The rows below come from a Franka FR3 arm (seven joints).
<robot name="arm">
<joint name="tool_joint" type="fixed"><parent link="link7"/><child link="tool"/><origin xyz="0 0 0.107" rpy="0 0 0"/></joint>
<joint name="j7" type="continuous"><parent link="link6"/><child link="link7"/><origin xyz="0 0.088 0" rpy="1.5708 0 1.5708"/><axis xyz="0 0 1"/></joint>
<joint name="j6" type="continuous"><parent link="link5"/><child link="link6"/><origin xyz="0 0 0" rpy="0 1.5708 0"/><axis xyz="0 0 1"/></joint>
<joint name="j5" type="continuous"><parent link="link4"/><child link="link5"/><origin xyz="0.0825 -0.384 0" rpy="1.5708 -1.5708 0"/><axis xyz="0 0 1"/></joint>
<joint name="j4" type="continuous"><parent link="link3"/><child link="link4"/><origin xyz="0 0.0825 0" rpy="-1.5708 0 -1.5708"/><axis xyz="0 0 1"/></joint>
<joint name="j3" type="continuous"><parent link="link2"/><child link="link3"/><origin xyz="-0.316 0 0" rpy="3.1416 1.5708 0"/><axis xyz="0 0 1"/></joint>
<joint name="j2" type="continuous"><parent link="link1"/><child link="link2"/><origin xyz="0 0 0" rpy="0 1.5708 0"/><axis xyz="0 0 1"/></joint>
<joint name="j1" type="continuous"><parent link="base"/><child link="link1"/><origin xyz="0 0 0.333" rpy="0 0 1.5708"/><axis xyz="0 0 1"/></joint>
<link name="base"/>
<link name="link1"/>
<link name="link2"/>
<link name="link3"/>
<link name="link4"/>
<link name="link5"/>
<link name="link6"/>
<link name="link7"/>
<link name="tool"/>
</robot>
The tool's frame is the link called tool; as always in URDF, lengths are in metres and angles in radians. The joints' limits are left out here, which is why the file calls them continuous.
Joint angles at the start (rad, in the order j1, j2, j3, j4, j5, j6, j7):
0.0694 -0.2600 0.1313 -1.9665 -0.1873 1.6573 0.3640
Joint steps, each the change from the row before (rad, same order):
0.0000 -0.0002 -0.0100 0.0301 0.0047 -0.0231 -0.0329
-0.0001 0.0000 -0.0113 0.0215 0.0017 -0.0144 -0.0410
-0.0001 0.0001 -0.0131 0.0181 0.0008 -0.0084 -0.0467
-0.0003 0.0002 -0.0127 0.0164 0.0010 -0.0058 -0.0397
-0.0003 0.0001 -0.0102 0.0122 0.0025 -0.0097 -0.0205
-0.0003 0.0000 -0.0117 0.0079 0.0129 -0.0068 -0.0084
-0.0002 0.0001 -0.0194 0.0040 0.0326 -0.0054 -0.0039
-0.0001 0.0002 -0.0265 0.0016 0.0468 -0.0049 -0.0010
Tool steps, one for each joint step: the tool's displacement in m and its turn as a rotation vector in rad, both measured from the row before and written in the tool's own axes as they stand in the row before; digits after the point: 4 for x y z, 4 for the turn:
0.0014 0.0073 -0.0111 0.0085 0.0022 -0.0176
0.0016 0.0074 -0.0076 0.0061 0.0031 -0.0263
0.0019 0.0081 -0.0063 0.0061 0.0057 -0.0310
0.0016 0.0079 -0.0058 0.0061 0.0067 -0.0245
0.0004 0.0063 -0.0037 0.0052 -0.0006 -0.0083
0.0003 0.0056 -0.0019 0.0156 -0.0038 0.0046
0.0004 0.0071 0.0004 0.0365 -0.0107 0.0159
0.0007 0.0091 0.0016 0.0521 -0.0153 0.0251

